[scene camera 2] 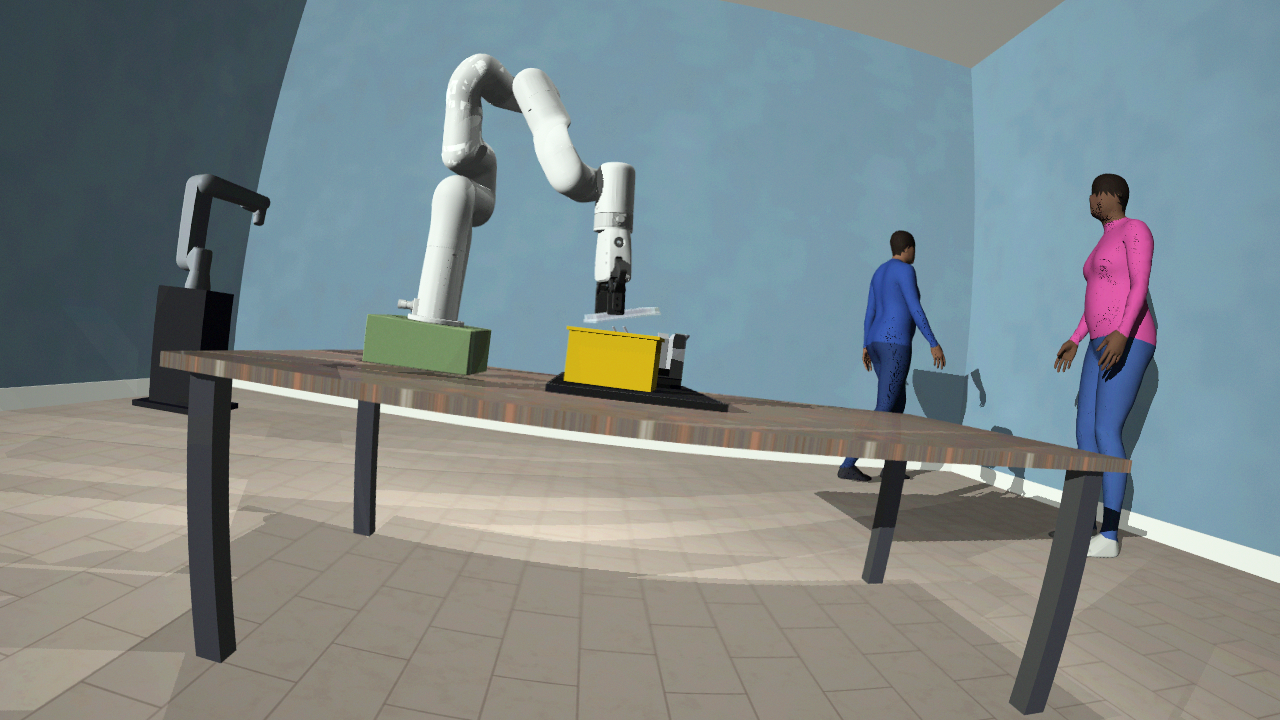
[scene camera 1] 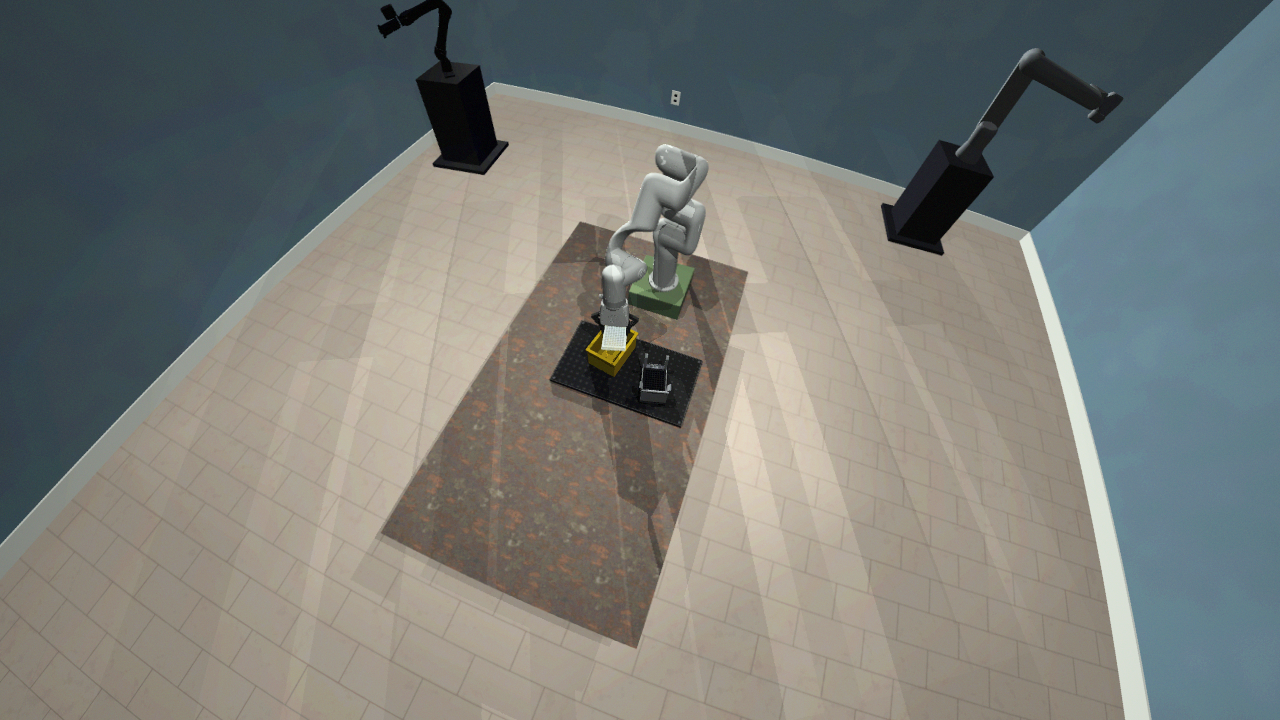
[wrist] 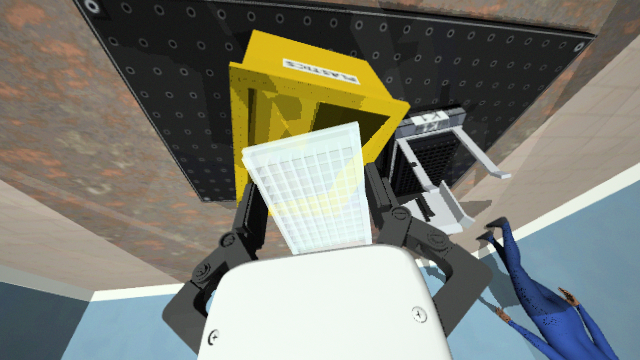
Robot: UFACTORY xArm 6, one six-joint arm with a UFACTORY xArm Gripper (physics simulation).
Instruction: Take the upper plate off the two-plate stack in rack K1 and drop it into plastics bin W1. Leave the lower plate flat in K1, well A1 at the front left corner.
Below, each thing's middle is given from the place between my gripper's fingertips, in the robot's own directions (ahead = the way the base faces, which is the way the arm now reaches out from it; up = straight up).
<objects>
Now: hand 3 cm short of the clear gridded plate [wrist: 313, 184]. Round my hand: black gridded plate [wrist: 434, 153] 12 cm ahead, 18 cm to the left, 10 cm below; black perforated board [scene camera 2: 549, 387] 7 cm ahead, 7 cm to the left, 14 cm below.
</objects>
